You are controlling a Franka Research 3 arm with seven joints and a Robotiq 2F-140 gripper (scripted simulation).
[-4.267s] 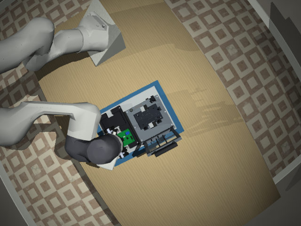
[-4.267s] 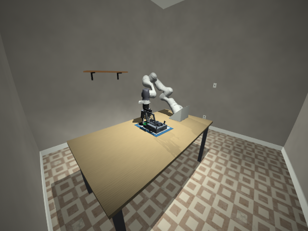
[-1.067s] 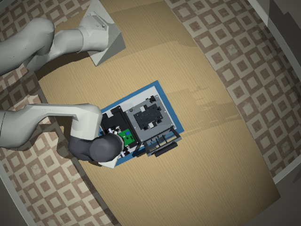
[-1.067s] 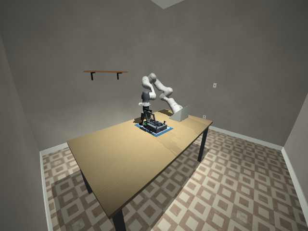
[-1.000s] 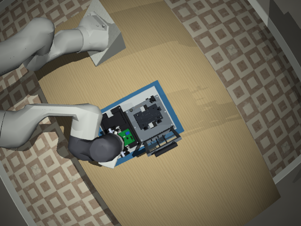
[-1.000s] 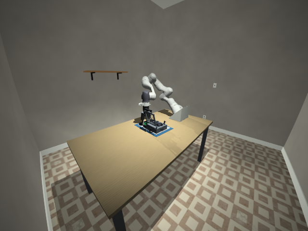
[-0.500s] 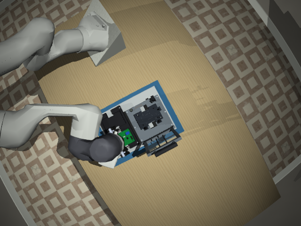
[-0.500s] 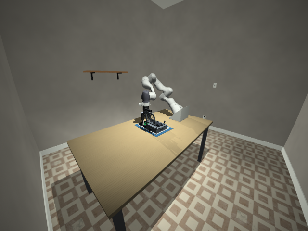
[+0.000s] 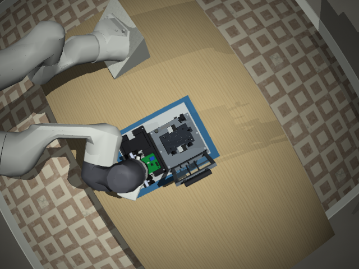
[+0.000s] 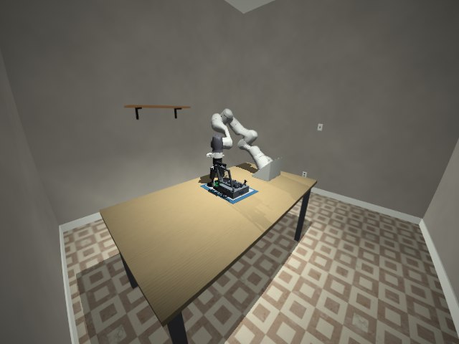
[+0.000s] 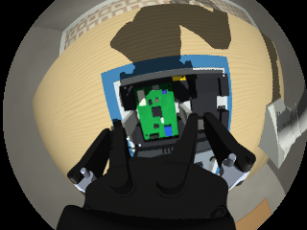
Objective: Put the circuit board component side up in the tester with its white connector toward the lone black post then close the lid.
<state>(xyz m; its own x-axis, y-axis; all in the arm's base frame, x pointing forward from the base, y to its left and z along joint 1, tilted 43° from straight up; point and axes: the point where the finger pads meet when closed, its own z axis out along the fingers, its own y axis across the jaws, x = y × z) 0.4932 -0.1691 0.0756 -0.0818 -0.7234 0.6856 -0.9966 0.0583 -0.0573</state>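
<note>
Now: hand 2 cm above the green circuit board. From my hand the other things lie so: black post: 8 cm behind, 24 cm to the left, 5 cm above; then tester lid: 10 cm ahead, 16 cm to the left, 14 cm above; then black nest: 2 cm behind, 18 cm to the left, 3 cm above.
</note>
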